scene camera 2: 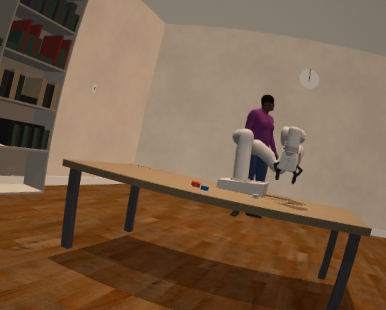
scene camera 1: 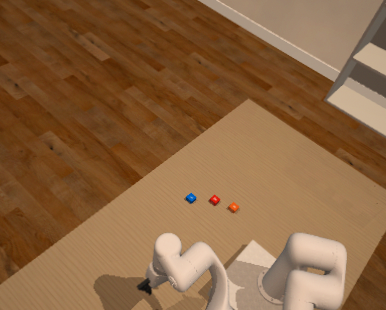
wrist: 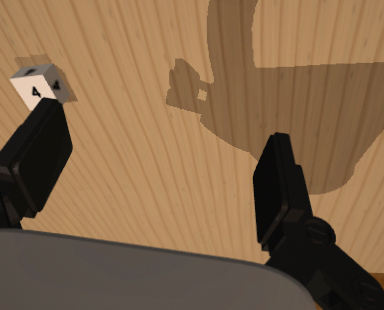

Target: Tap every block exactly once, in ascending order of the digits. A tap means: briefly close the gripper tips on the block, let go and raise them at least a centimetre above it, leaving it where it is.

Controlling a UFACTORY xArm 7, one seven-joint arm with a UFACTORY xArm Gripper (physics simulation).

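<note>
A white block (scene camera 2: 255, 196) (wrist: 32, 89) with the digit 4 on its visible faces lies on the table, at the upper left of the wrist view beyond the left fingertip. It does not show in scene camera 1. A blue block (scene camera 1: 191, 198) (scene camera 2: 205, 188), a red block (scene camera 1: 215, 200) and an orange block (scene camera 1: 234, 207) lie near one another in front of the arm's base; their digits cannot be read. My gripper (scene camera 1: 145, 286) (scene camera 2: 286, 181) (wrist: 165, 139) is open and empty, well above the table, with the white block outside the space between its fingers.
The blocks lie on a wooden table (scene camera 1: 260, 135) (scene camera 2: 135, 175). The arm's white base (scene camera 2: 230, 184) stands between the coloured blocks and the gripper's side. A person (scene camera 2: 261, 125) stands behind the table. A bookshelf (scene camera 2: 56, 120) stands at the left in scene camera 2.
</note>
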